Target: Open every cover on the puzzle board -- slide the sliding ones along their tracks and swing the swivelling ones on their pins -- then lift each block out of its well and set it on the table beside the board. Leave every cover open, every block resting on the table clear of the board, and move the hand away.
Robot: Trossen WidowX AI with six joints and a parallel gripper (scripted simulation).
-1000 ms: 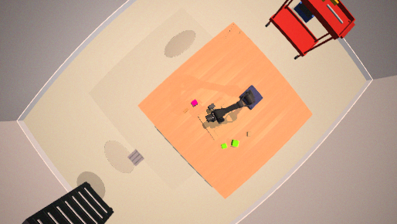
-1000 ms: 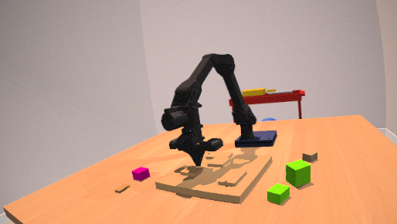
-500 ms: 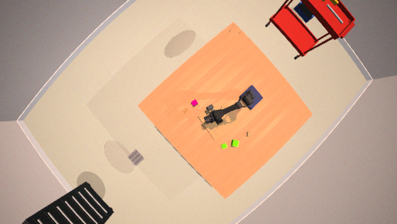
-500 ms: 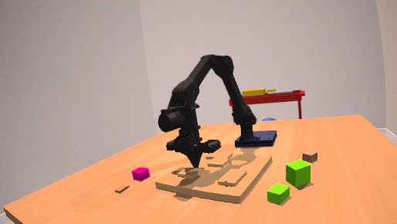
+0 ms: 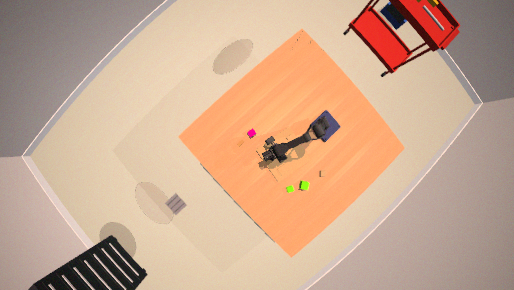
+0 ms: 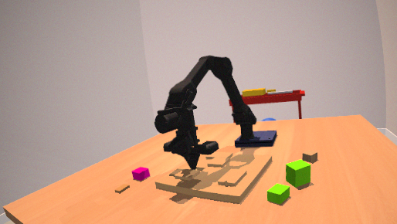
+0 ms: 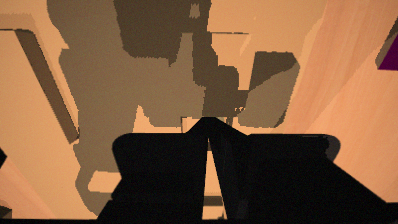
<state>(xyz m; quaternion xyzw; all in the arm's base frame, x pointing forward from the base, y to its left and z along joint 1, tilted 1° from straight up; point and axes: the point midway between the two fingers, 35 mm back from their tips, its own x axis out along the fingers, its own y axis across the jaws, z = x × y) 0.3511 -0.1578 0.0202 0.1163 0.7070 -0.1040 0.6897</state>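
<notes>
Now: gripper tip 8 cm to the right of the tan puzzle board and 3 cm past it. Also, from my gripper tip: magenta block 20 cm to the right, 1 cm below, 1 cm ahead; small green block 27 cm to the left, 16 cm ahead, 1 cm below; large green block 34 cm to the left, 8 cm ahead.
</notes>
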